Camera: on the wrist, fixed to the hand. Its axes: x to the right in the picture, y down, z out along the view.
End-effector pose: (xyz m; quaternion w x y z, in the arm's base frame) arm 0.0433 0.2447 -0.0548 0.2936 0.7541 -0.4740 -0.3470
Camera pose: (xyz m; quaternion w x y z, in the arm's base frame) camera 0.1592 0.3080 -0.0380 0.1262 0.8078 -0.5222 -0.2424
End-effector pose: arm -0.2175 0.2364 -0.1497 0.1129 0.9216 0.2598 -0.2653
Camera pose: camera -0.2271 0.3223 -0.0485 0.0870 -0.9216 -0.2145 0.3117
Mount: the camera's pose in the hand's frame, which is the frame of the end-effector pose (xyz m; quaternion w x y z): -0.0264 -0.0702 -0.1100 0.9779 0.2083 0.0040 -0.0165
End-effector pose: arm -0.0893 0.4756 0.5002 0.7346 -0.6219 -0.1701 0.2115
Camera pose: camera -0.0484 0.3596 0.5512 0.8521 -0.4532 -0.1296 0.2276
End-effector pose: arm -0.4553 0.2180 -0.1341 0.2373 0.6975 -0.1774 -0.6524
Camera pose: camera -0.3525 0.3015 -0.1478 0.0767 0.7371 -0.2969 -0.6022
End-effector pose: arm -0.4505 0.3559 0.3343 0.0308 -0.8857 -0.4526 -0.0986
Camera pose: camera -0.5384 0.3604 0.4342 0.2148 -0.8519 -0.4776 -0.0062
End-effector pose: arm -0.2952 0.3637 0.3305 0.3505 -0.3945 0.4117 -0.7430
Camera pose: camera -0.3935 0.4521 0.3465 0.4110 -0.3166 0.2427 -0.8197
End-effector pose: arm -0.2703 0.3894 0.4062 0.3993 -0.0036 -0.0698 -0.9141
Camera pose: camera -0.2982 0.4414 0.2869 0.3764 0.0845 -0.2571 -0.8860
